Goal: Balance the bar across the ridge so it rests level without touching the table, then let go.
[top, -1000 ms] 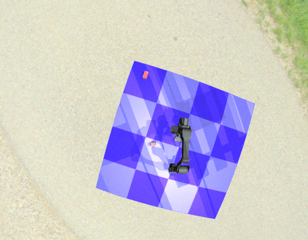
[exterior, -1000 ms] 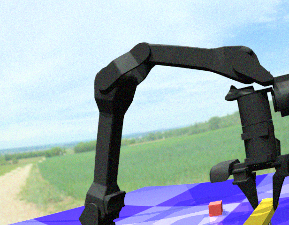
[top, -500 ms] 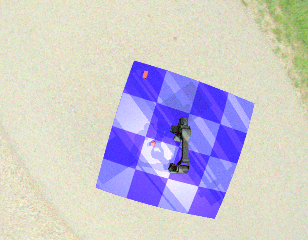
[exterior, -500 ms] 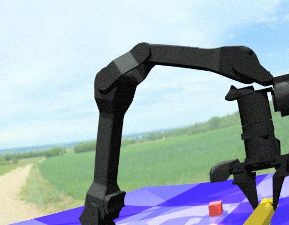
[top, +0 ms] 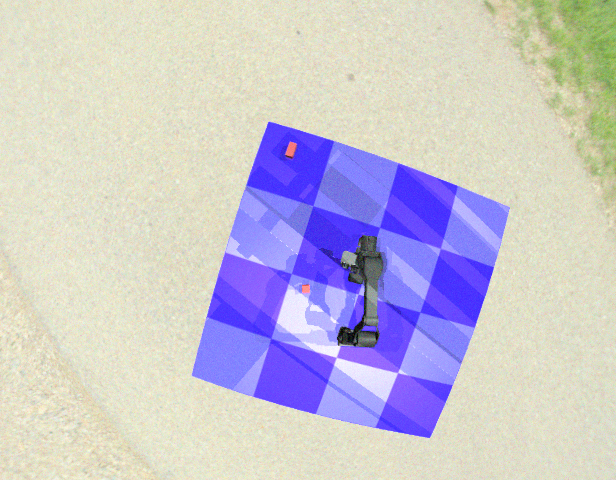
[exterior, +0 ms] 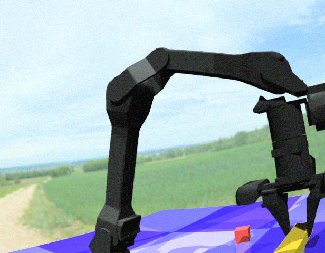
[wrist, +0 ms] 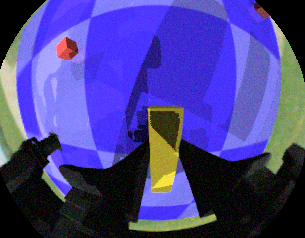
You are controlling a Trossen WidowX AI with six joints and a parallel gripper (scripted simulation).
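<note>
Right now the yellow bar is 30 mm to the right of my gripper tip. Also, from my gripper tip: small red cube: 200 mm behind, 170 mm to the left, 50 mm below.
</note>
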